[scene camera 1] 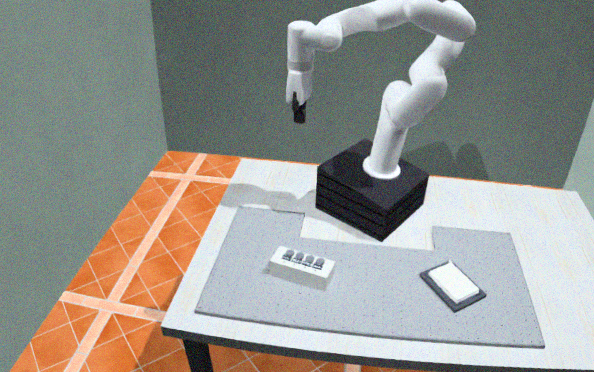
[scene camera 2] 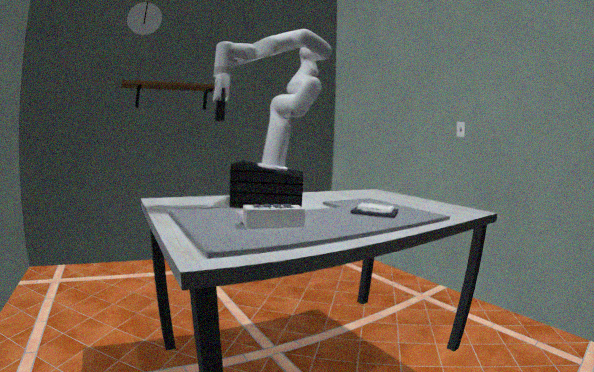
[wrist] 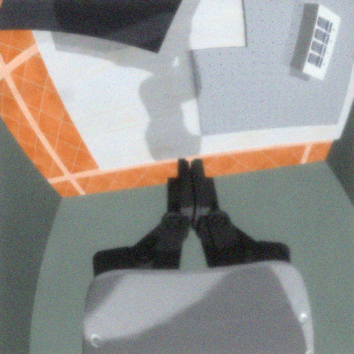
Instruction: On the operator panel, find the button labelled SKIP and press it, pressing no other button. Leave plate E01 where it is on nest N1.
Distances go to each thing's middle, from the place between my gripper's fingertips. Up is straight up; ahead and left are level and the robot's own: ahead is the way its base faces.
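Plate E01 (scene camera 1: 450, 279) is 54 cm to the left of my hand, 29 cm below it and 21 cm ahead of it. Nest N1 (scene camera 1: 432, 284) is well below my hand, far to the left of it and a good way ahead of it. As for the operator panel (scene camera 1: 310, 274), it is 28 cm below my hand, 31 cm ahead of it and 13 cm to the left of it. Going by their middles, the operator panel is the nearest to my hand of the things named here.
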